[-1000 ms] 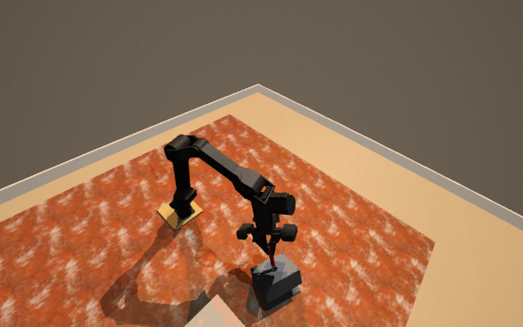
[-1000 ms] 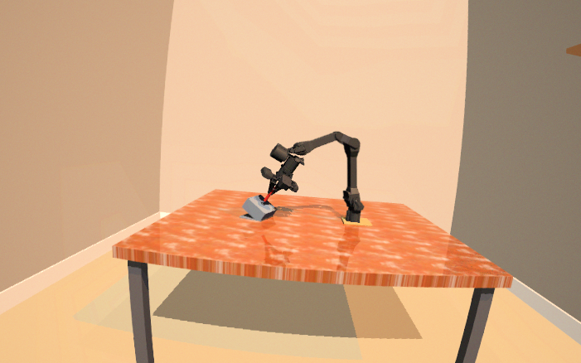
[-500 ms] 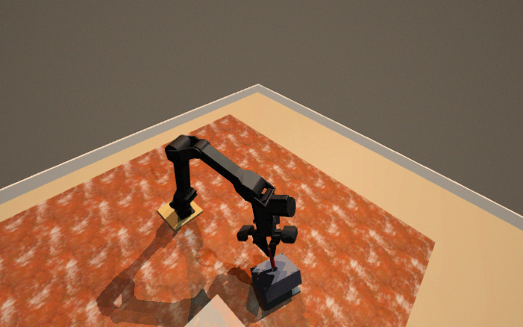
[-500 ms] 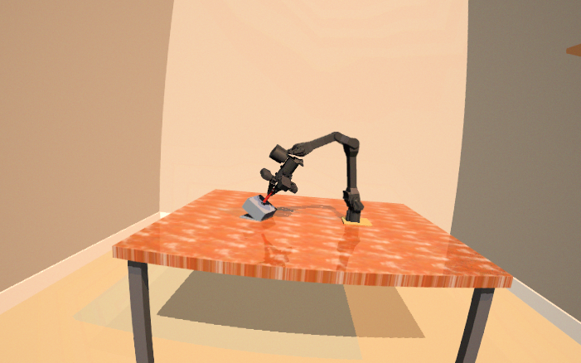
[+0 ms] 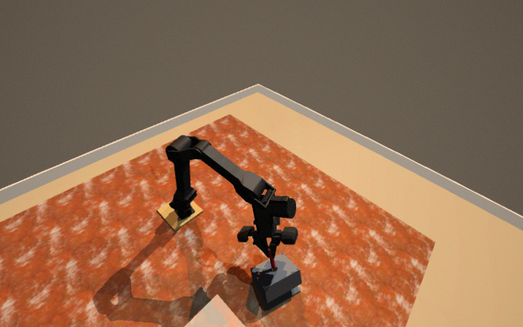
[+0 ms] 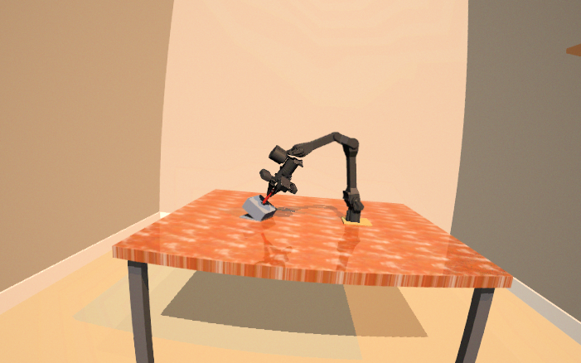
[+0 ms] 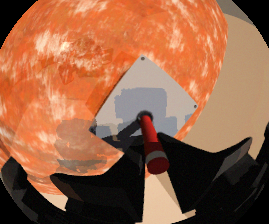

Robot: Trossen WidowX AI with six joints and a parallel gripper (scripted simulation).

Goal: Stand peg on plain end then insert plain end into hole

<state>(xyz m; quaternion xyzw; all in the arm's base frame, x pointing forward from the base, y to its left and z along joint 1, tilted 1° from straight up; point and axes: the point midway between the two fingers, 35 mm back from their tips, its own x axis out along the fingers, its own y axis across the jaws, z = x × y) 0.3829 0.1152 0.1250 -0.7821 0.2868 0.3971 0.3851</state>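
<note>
Now: the sloped panel 4 cm ahead of my gripper tip, 1 cm to the right of it and 6 cm below it. The rest, counted from my gripper tip: red peg (1 cm behind, 1 cm above).
</note>
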